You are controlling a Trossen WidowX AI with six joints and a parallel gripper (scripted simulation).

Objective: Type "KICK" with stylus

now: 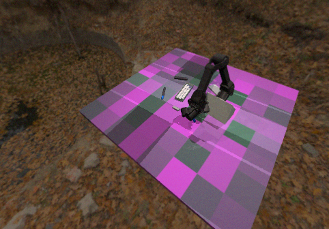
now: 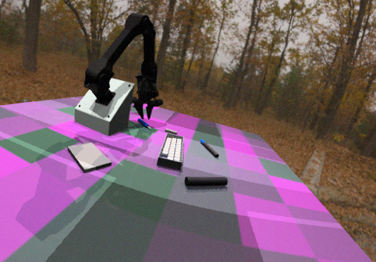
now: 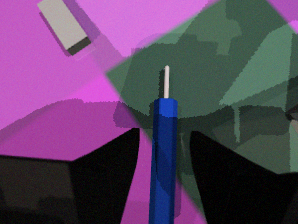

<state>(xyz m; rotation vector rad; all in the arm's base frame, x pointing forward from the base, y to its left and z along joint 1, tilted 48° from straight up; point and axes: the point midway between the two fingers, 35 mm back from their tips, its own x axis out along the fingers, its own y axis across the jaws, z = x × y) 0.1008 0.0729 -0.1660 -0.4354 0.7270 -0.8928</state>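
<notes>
Now: gripper tip 30 mm above the blue stylus, 10 mm to the left of it and 10 mm short of it. Round my gripper tip: grey block: 130 mm ahead, 30 mm below, 20 mm to the left; then flat tile: 370 mm to the right, 30 mm below, 20 mm ahead; then blue pen: 300 mm ahead, 30 mm below, 10 mm to the right.
</notes>
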